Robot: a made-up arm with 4 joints.
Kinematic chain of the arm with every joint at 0, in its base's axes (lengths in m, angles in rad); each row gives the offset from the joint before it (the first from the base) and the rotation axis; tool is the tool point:
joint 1: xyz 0 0 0.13 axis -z
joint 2: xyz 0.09 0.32 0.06 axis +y
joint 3: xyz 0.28 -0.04 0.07 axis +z
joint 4: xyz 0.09 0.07 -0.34 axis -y
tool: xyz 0.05 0.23 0
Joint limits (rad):
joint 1: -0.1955..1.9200
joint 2: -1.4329..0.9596
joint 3: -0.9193..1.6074
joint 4: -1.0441..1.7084
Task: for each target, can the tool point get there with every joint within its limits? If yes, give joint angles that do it. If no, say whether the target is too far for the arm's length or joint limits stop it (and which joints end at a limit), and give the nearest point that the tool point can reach.
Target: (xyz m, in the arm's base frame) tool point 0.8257 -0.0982 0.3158
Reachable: yes | joints 0.7164 -0.6484 -0.5315 0.1928
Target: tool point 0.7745 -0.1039 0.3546
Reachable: yes | joints 0.9132 -0.8019 -0.2368 1.4854
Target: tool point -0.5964 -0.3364 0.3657
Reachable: no: joint limits stop it (at a limit: joint 1, joint 3) | nearest point 0.0907 -0.7769 0.4388 | short by 0.819 m
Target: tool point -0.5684 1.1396 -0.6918
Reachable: no: too far | nearest point -0.0843 0.5894 -0.2727 | short by 0.844 m
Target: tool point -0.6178 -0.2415 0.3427
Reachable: no: joint limits stop it (at a limit: joint 1, joint 2, joint 3, joint 4) | nearest point -0.2515 0.3417 0.0299 | short by 0.756 m
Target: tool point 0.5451 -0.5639 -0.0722
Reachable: yes | joints 1.5557 0.0199 -0.2514 0.3559
